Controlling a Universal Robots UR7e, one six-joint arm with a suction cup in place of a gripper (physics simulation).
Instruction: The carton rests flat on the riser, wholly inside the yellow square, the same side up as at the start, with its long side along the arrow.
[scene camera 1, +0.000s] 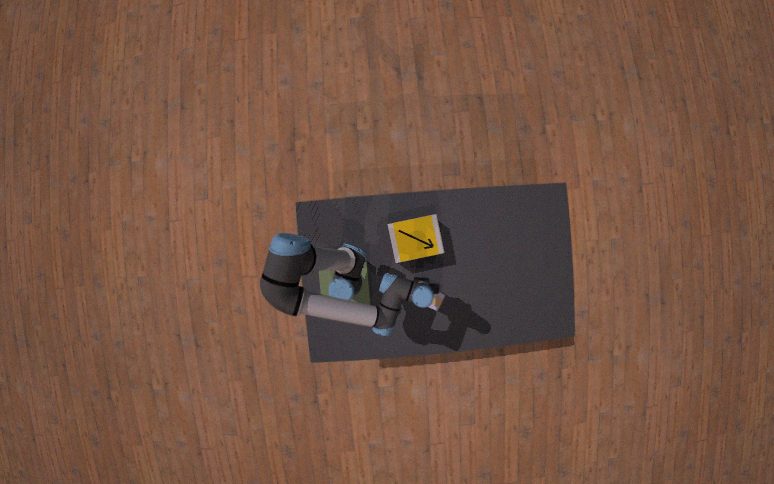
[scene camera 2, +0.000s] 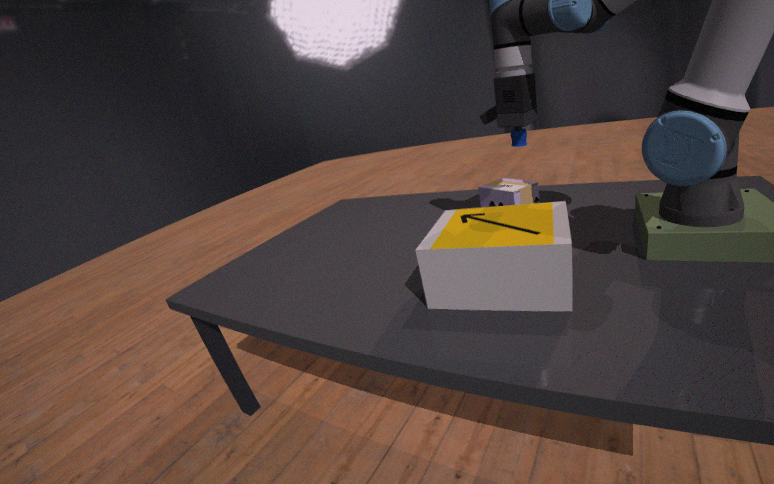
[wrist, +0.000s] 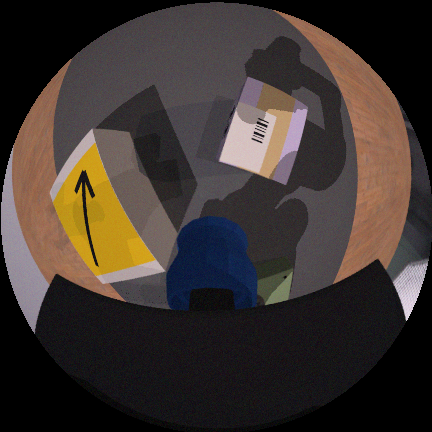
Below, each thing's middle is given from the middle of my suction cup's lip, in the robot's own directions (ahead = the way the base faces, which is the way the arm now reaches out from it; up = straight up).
Now: suction cup 18 cm above the carton (scene camera 2: 502, 192), 8 cm to the left of it and 8 cm short of it. Round my suction cup: riser (scene camera 2: 518, 257) 22 cm to the left, 17 cm below, 3 cm behind.
